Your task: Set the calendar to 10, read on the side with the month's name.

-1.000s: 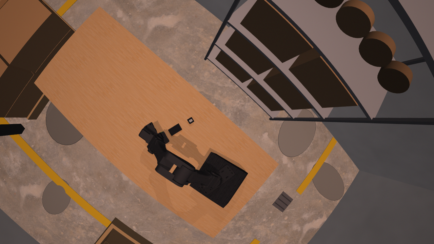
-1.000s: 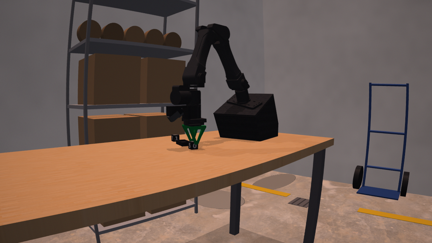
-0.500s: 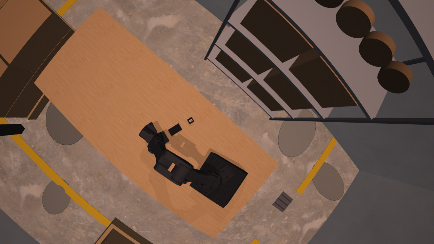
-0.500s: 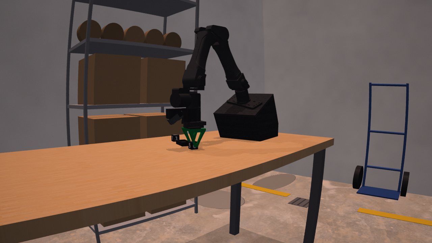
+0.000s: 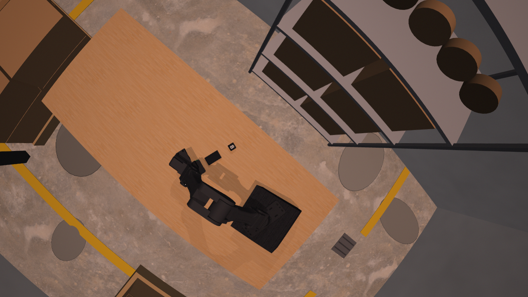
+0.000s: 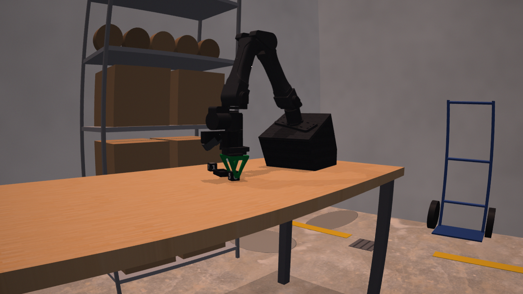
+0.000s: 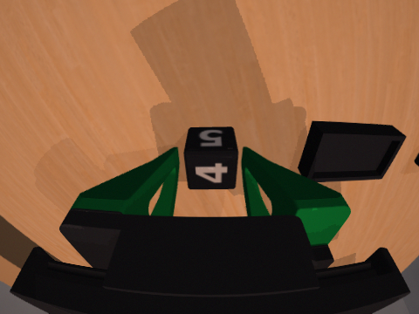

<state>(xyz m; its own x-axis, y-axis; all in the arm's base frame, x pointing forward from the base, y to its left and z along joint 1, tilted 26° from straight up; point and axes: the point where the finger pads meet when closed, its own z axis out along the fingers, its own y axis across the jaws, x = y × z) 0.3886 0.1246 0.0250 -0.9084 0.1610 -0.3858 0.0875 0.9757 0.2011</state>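
My hand is 110 mm to the left of the black tray, 10 mm past it and 10 mm above it.
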